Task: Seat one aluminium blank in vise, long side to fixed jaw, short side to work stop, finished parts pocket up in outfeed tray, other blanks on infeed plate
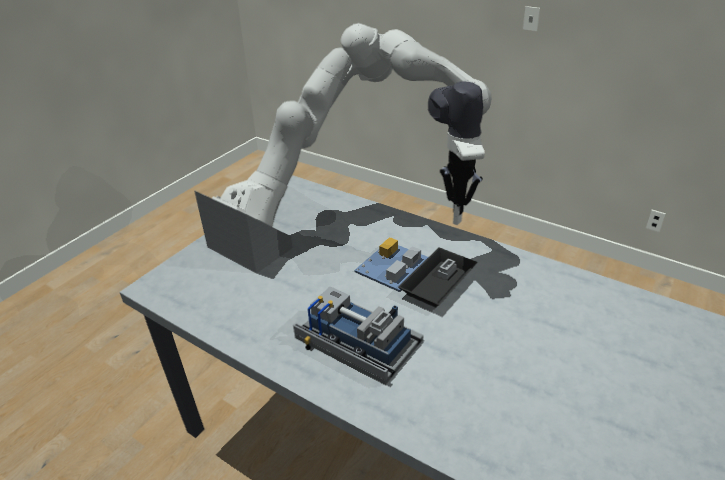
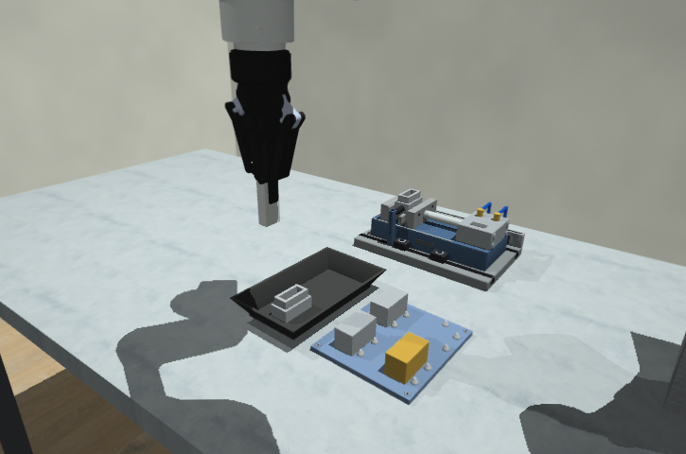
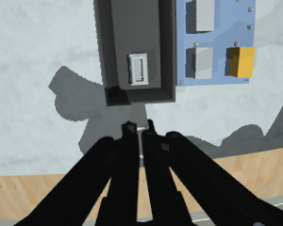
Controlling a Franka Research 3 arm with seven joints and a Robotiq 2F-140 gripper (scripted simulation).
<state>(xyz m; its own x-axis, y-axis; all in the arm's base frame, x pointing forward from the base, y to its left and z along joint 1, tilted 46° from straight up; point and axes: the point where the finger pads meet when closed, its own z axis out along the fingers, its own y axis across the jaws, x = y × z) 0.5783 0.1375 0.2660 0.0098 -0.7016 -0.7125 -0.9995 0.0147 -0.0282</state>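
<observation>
Now: the fixed jaw 410 mm to the right of my hand, 140 mm below it and 40 mm ahead of it. From my hand the other things lie so: brass blank: 220 mm behind, 190 mm below, 40 mm to the right.
</observation>
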